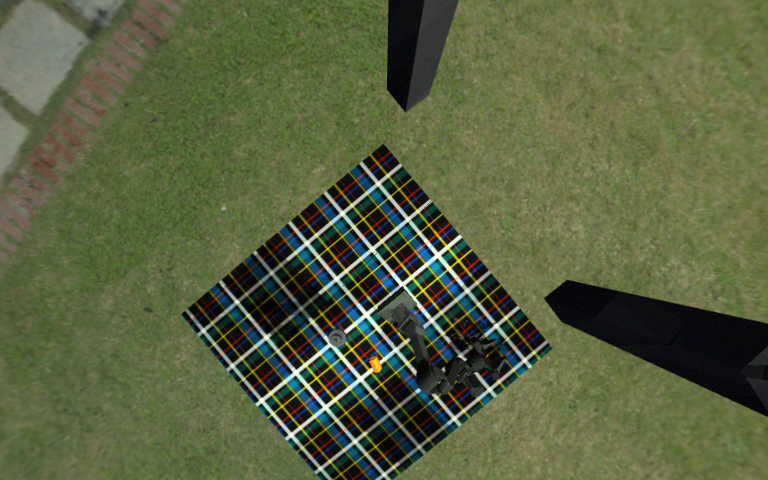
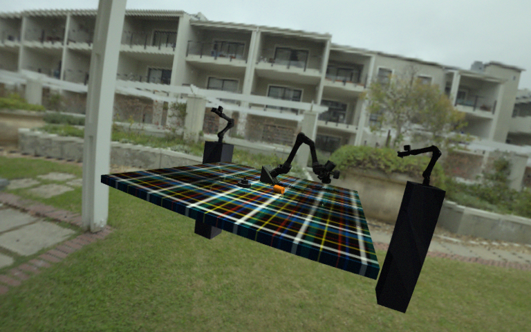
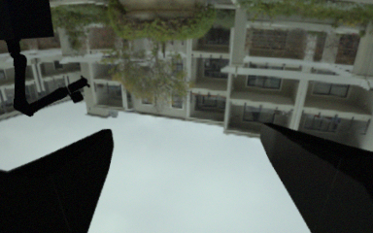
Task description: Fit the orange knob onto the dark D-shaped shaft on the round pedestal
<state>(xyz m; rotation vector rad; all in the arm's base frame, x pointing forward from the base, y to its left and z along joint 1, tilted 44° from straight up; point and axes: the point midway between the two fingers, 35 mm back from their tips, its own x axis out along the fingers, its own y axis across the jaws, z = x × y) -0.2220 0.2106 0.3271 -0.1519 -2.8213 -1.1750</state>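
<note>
The orange knob is 51 cm ahead of my gripper tip, 24 cm to the right of it and 12 cm below it. The rest, counted from my gripper tip: round dark pedestal 58 cm ahead, 45 cm to the right, 11 cm below.
</note>
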